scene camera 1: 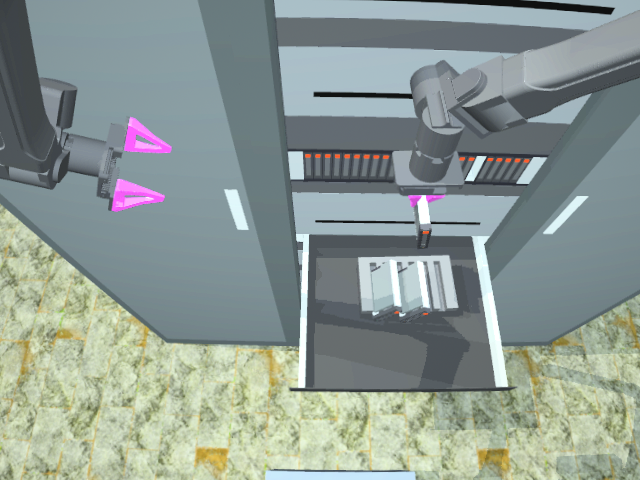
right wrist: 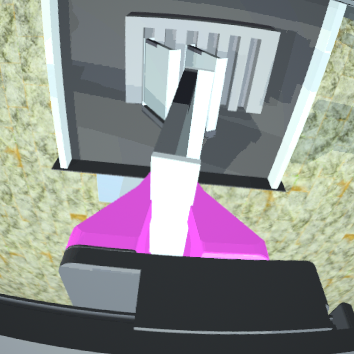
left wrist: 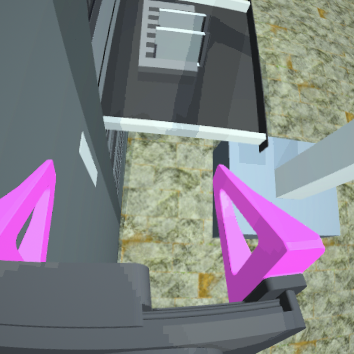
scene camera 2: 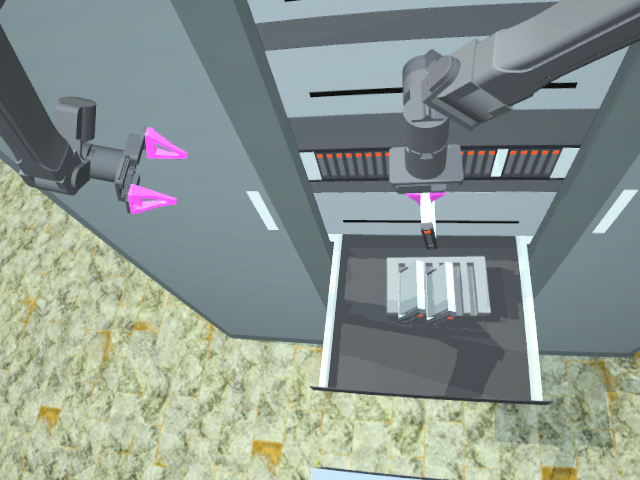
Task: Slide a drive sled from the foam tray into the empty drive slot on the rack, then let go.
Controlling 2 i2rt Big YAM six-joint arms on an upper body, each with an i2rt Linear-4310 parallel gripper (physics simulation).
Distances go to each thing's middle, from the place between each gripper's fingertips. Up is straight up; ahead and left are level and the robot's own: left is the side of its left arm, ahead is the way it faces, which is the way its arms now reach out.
Right now my left hand is 5 cm past the dark foam tray [left wrist: 149,69], 45 cm to the left of it and 37 cm above it.
I see the dark foam tray 32 cm below my right hand, 4 cm to the right of it and 3 cm behind it.
